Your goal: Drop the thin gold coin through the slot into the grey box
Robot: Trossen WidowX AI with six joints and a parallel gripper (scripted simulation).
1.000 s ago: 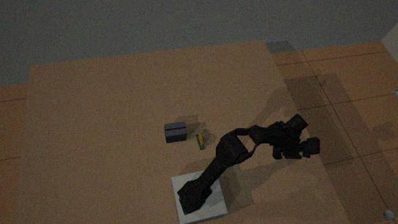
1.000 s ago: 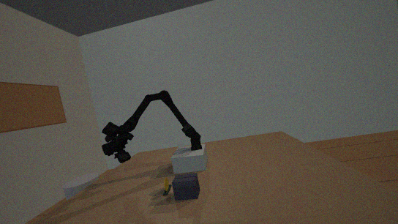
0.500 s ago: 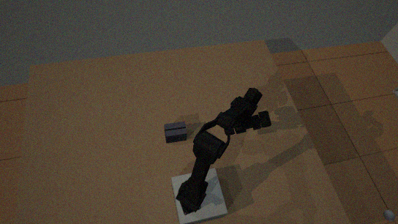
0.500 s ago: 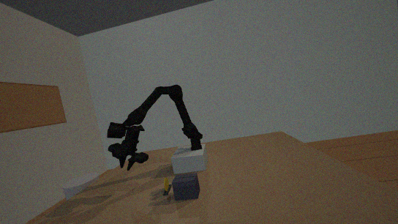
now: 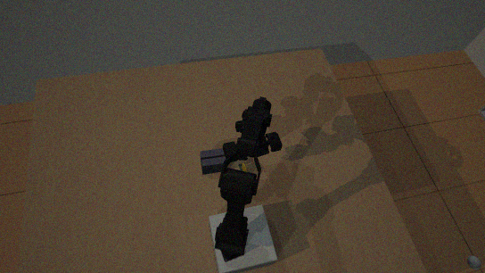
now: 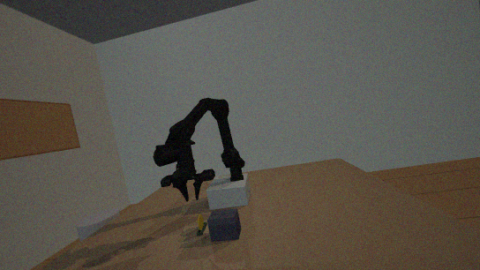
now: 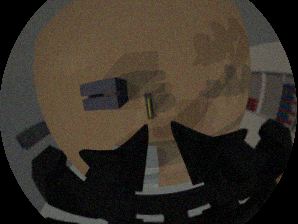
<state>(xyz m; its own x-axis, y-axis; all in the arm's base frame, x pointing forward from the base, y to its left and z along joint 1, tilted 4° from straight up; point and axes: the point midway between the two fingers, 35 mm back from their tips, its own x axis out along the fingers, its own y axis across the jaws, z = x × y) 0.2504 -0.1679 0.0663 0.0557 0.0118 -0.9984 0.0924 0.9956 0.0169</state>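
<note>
My gripper tip is now 90 mm above the gold coin and 10 mm to the right of it.
</note>
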